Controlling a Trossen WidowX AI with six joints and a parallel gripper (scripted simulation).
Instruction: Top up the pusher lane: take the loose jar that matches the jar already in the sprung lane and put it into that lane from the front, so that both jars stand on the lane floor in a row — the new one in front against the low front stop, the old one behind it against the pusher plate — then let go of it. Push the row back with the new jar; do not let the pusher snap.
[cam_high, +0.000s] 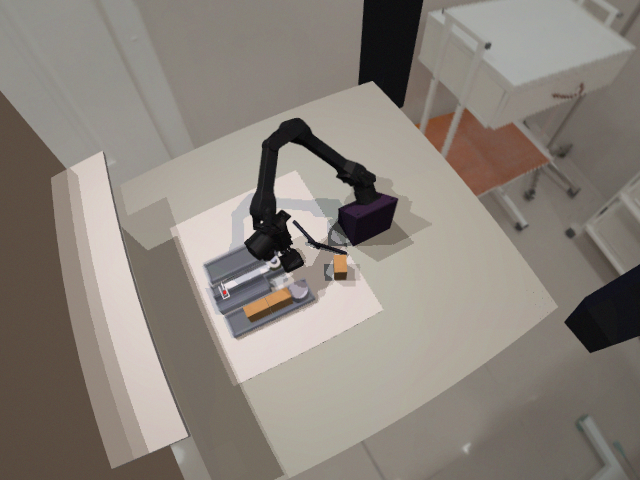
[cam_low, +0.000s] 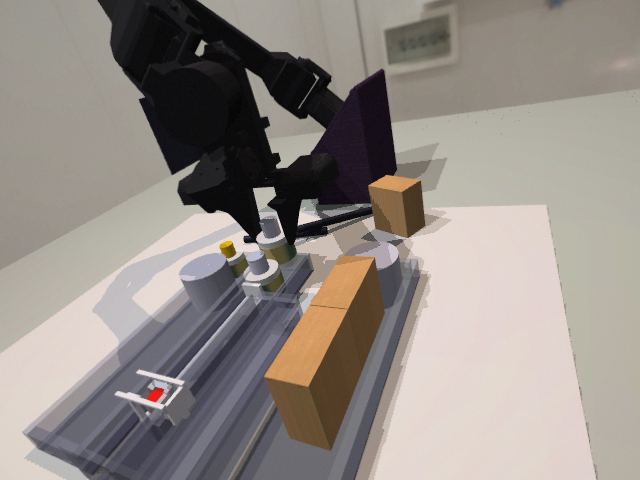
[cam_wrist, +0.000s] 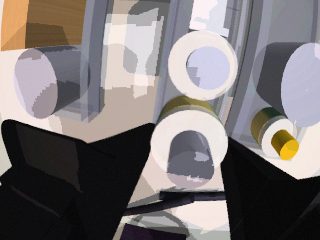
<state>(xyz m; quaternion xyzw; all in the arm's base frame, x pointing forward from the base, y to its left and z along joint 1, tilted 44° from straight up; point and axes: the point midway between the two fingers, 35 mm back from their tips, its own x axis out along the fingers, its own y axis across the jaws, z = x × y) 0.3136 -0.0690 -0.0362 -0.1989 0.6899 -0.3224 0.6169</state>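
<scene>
The white mat lies 70 mm ahead of my gripper tip, 30 mm to the right of it and 60 mm below it. The rest, counted from my gripper tip: white pusher plate 160 mm ahead, 10 mm to the left, 10 mm below; wooden block 120 mm behind, 130 mm to the left, 20 mm below; clear lane tray 160 mm ahead, 40 mm below.
</scene>
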